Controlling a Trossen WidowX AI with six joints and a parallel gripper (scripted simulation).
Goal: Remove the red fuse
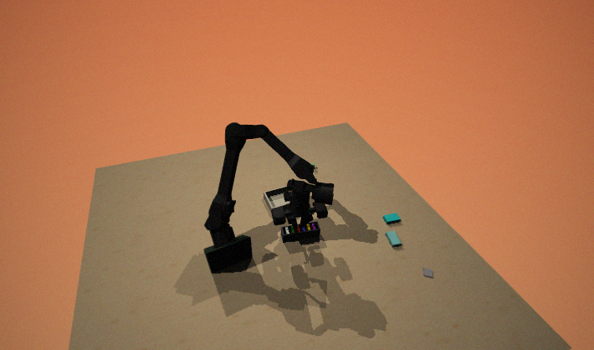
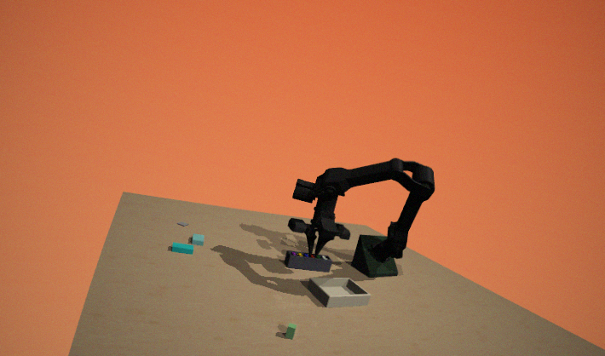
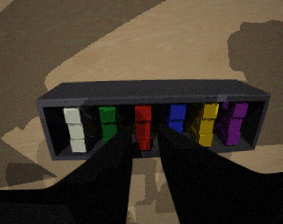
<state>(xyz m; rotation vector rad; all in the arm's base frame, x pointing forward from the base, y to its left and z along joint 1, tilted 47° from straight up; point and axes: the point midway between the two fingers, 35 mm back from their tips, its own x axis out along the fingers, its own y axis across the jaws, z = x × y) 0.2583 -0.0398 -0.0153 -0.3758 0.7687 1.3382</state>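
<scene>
Right now the red fuse is 2 cm below my gripper tip. Round my gripper tip: small green block (31 cm to the left, 26 cm ahead, 3 cm below); then small grey tile (34 cm to the right, 32 cm ahead, 4 cm below); then grey tray (18 cm to the left, 4 cm below, 3 cm ahead).
</scene>
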